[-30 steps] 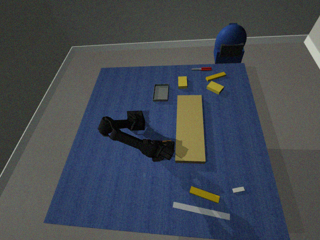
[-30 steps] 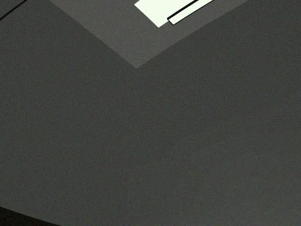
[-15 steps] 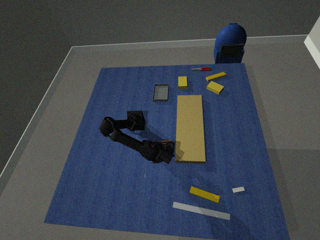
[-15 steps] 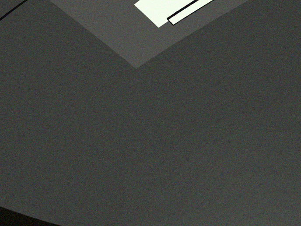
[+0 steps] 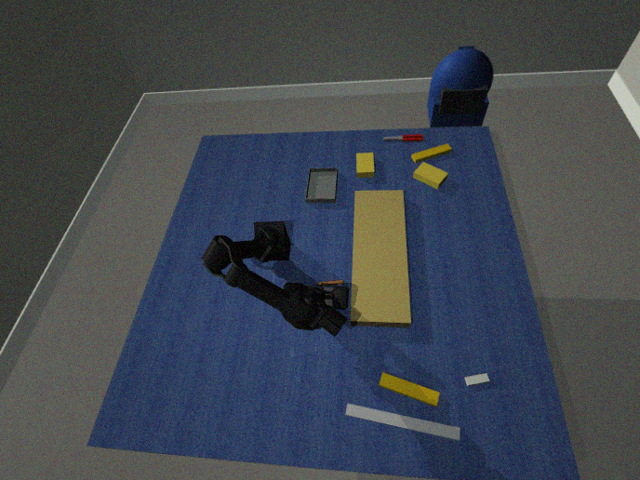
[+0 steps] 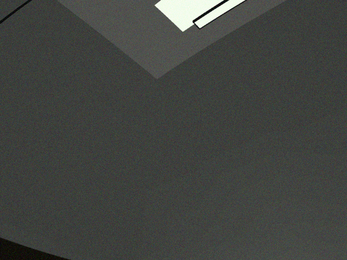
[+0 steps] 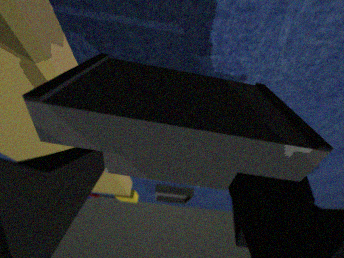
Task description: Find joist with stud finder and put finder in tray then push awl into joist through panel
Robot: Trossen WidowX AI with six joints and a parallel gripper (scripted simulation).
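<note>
Right now the stud finder is 1 cm behind my gripper tip. From my gripper tip the other things lie so: square light: 3 cm behind, 1 cm to the left; then orange-handled awl: 1 cm behind, 5 cm to the left, 7 cm below; then grey tray: 9 cm behind, 49 cm to the left, 6 cm below.
</note>
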